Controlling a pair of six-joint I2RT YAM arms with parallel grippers.
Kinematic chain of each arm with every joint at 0, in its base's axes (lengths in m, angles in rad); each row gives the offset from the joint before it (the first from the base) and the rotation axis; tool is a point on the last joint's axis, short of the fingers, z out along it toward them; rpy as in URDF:
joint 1: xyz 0 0 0.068 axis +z
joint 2: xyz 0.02 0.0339 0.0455 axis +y
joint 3: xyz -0.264 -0.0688 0 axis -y
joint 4: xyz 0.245 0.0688 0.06 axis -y
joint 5: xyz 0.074 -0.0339 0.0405 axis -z
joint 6: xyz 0.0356 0 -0.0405 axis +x
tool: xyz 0 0 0 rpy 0 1.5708 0
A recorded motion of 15 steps. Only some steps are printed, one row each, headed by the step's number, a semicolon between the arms.
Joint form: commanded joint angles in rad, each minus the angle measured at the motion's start. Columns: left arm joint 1, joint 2, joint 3, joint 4, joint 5, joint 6; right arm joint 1, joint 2, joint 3, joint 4, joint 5, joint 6.
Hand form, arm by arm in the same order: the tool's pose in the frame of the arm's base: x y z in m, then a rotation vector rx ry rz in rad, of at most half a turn. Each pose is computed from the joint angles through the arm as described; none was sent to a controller.
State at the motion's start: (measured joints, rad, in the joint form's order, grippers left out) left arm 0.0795 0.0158 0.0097 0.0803 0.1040 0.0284; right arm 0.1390 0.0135 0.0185 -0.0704 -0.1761 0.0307
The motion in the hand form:
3: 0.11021 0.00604 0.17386 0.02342 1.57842 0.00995; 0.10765 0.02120 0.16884 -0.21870 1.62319 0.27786
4: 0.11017 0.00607 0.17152 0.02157 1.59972 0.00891; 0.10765 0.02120 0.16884 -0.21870 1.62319 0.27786
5: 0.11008 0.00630 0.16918 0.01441 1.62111 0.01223; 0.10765 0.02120 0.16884 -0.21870 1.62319 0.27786
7: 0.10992 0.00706 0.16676 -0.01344 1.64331 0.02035; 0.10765 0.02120 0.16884 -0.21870 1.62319 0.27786
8: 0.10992 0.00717 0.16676 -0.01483 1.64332 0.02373; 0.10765 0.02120 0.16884 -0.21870 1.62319 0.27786
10: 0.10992 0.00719 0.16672 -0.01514 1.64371 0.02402; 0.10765 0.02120 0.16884 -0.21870 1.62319 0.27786
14: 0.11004 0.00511 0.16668 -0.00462 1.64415 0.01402; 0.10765 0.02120 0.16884 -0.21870 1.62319 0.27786
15: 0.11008 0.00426 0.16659 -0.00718 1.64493 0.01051; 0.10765 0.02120 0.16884 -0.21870 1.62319 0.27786
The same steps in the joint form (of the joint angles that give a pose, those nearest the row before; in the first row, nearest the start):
3: 0.0053 -0.0130 -0.0050 -0.0901 -0.0107 -0.0065; -0.0019 -0.0107 -0.0107 0.0046 -0.0015 0.0057
4: 0.0054 -0.0130 -0.0050 -0.1114 -0.0114 -0.0065; -0.0019 -0.0107 -0.0107 0.0046 -0.0015 0.0057
5: 0.0053 -0.0130 -0.0050 -0.1327 -0.0184 -0.0073; -0.0019 -0.0107 -0.0107 0.0046 -0.0015 0.0057
7: 0.0049 -0.0130 -0.0050 -0.1549 -0.0413 -0.0187; -0.0019 -0.0107 -0.0107 0.0046 -0.0015 0.0057
8: 0.0049 -0.0130 -0.0050 -0.1549 -0.0443 -0.0176; -0.0019 -0.0107 -0.0107 0.0046 -0.0015 0.0057
10: 0.0050 -0.0129 -0.0050 -0.1552 -0.0446 -0.0175; -0.0019 -0.0107 -0.0107 0.0046 -0.0015 0.0057
14: -0.0167 -0.0130 -0.0049 -0.1557 -0.0534 -0.0183; -0.0019 -0.0107 -0.0107 0.0046 -0.0015 0.0057
15: -0.0278 -0.0130 -0.0050 -0.1564 -0.0636 -0.0229; -0.0019 -0.0107 -0.0107 0.0046 -0.0015 0.0057

